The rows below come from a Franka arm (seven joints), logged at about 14 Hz.
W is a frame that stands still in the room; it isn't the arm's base.
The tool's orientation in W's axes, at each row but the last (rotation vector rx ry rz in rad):
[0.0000 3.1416 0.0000]
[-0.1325 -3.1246 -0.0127]
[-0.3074 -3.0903 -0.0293]
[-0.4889 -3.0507 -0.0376]
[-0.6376 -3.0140 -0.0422]
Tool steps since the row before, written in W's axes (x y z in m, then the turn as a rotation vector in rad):
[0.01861 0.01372 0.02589 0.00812 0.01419 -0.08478]
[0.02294 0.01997 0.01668 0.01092 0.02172 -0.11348]
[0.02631 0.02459 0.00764 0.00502 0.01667 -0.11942]
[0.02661 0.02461 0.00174 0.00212 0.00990 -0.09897]
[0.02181 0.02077 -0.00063 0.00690 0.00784 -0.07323]
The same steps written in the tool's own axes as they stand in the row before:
[-0.01861 0.01372 -0.02589 -0.00812 0.01419 0.08478]
[-0.02092 0.02197 -0.01682 -0.01069 0.02171 0.11350]
[-0.02066 0.02941 -0.00798 -0.00613 0.01551 0.11952]
[-0.01748 0.03172 -0.00220 -0.00436 0.00850 0.09903]
[-0.01156 0.02782 0.00028 -0.00789 0.00892 0.07301]

